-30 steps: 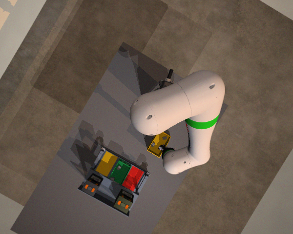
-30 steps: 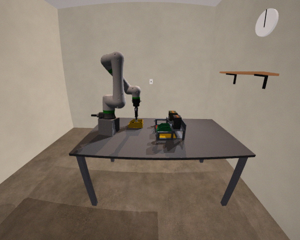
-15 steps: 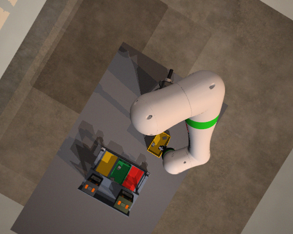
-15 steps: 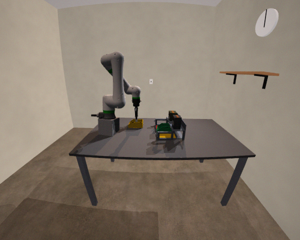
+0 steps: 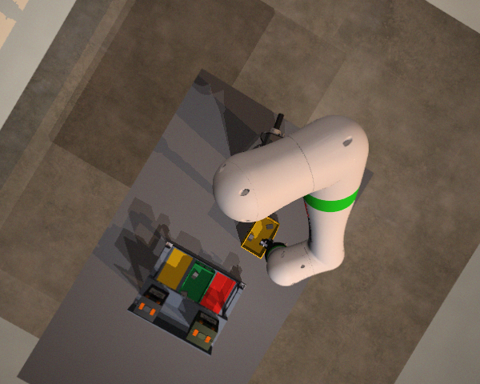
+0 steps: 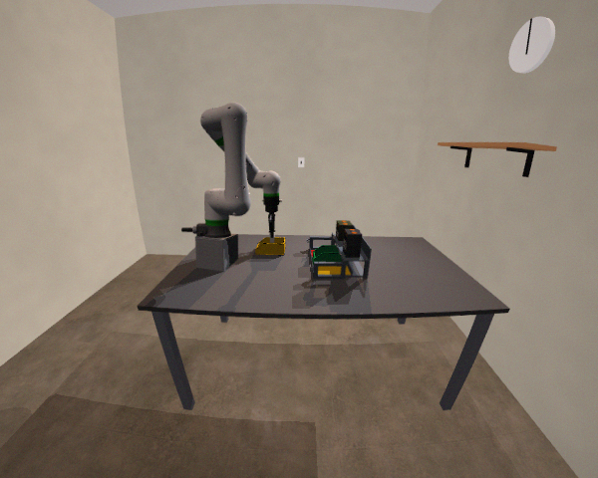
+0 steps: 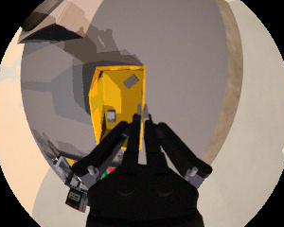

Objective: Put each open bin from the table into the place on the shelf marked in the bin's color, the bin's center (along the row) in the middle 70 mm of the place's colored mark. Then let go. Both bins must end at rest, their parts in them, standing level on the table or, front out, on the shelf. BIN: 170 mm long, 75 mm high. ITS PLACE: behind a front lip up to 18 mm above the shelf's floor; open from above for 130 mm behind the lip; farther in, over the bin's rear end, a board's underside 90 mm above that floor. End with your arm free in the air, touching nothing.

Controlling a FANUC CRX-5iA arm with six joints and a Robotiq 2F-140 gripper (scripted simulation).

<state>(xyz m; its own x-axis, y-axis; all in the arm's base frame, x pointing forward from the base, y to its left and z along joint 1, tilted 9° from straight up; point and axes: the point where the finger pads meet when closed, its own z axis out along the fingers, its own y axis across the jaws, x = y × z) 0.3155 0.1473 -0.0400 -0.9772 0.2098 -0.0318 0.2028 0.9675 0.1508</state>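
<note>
Right now my hand is 10 mm past the yellow bin, 50 mm to the left of it and 40 mm above it. From my hand the other things lie so: green bin (290 mm ahead, 240 mm to the right, 30 mm below); yellow-marked place (270 mm ahead, 360 mm to the right, 70 mm below); red mark (310 mm ahead, 140 mm to the right, 70 mm below).
</note>
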